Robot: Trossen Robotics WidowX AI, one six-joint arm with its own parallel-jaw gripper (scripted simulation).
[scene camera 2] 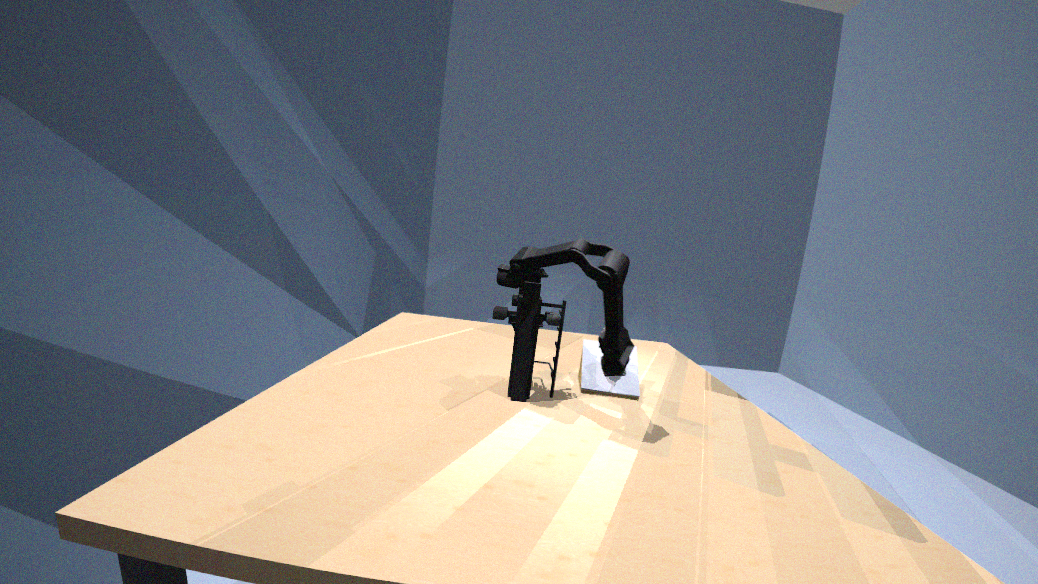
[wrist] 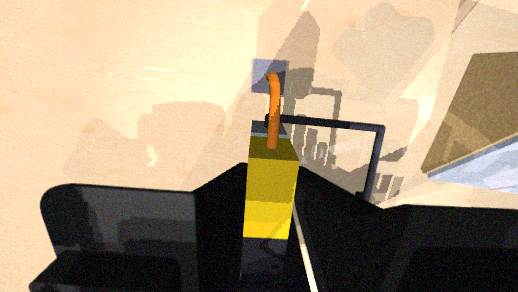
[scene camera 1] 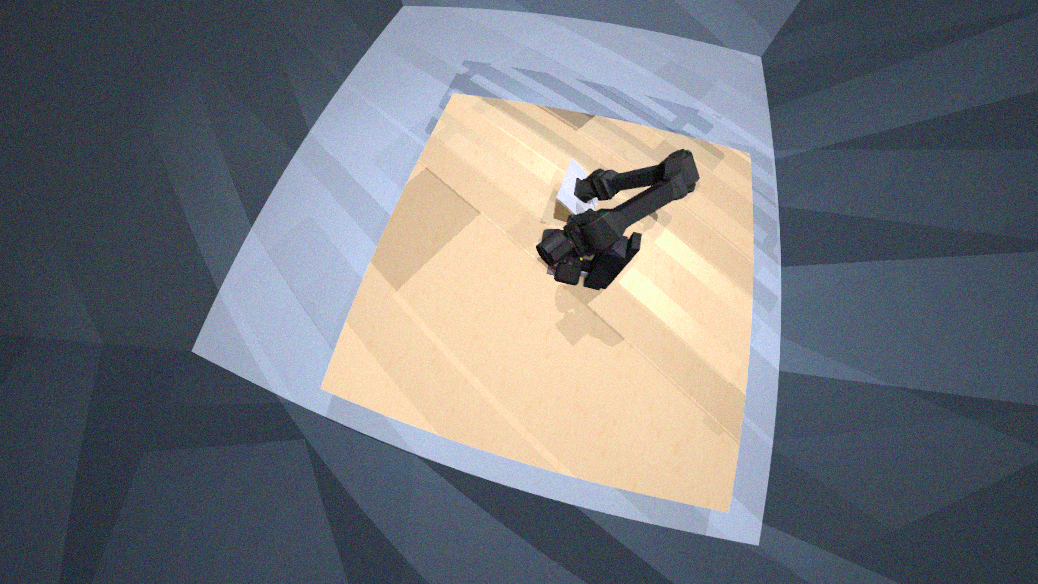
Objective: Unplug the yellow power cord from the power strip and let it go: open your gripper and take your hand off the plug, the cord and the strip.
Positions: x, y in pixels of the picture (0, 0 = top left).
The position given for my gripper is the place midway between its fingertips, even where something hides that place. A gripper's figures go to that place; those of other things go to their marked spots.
Scene:
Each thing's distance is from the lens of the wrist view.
my gripper (wrist: 270, 172): 11 cm
yellow plug (wrist: 272, 174): 10 cm

